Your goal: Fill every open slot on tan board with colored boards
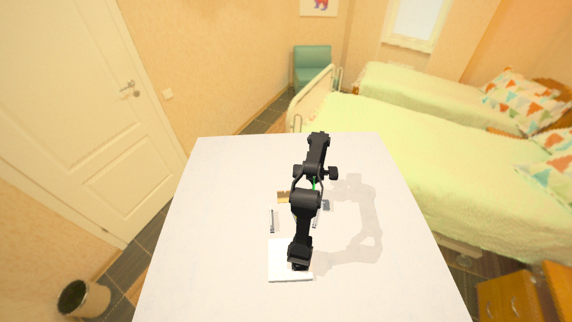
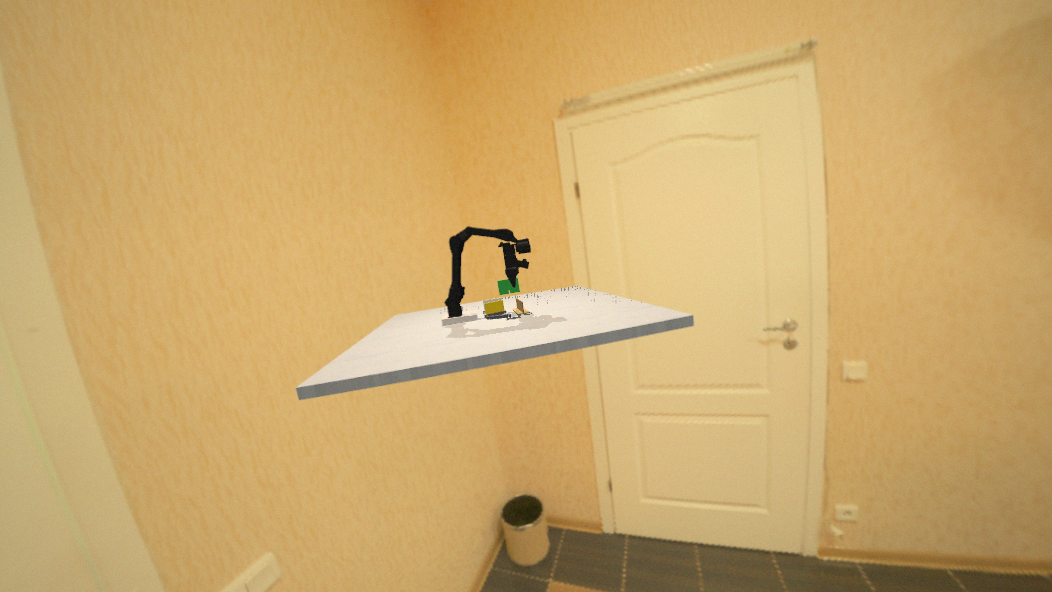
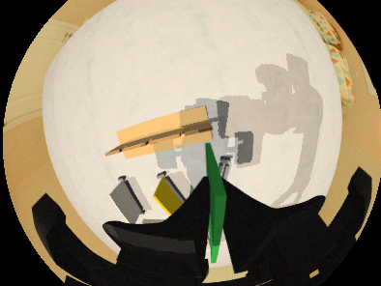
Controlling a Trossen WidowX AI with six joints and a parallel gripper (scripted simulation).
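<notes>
My gripper tip is 11 cm above the tan board, 8 cm to the right of it and 2 cm short of it. Also, from my gripper tip: yellow board: 11 cm below, 11 cm behind, 8 cm to the left; green board: 3 cm behind.
</notes>
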